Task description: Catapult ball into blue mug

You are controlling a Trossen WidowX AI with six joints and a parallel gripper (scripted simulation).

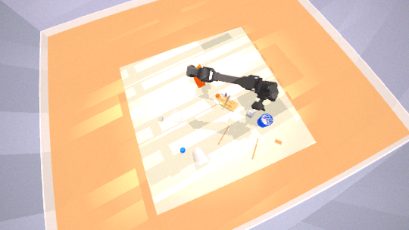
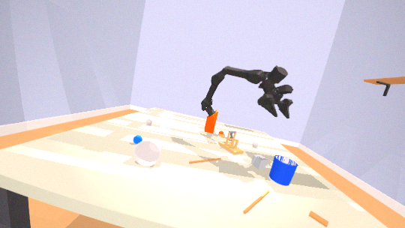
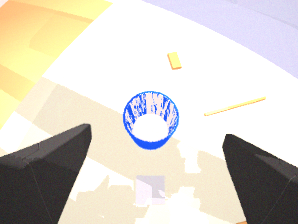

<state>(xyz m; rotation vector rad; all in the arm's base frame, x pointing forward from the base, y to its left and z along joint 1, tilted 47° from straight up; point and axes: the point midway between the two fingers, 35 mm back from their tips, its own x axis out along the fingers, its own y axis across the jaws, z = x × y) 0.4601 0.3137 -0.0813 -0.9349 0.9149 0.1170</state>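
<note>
My gripper tip is 28 cm past the orange ball, 21 cm to the left of it and 21 cm above it. From my gripper tip the other things lie so: grey cube: 4 cm behind, 2 cm to the right, 24 cm below; then blue mug: 6 cm ahead, 4 cm to the left, 24 cm below; then wooden catapult: 23 cm behind, 16 cm to the right, 22 cm below.
</note>
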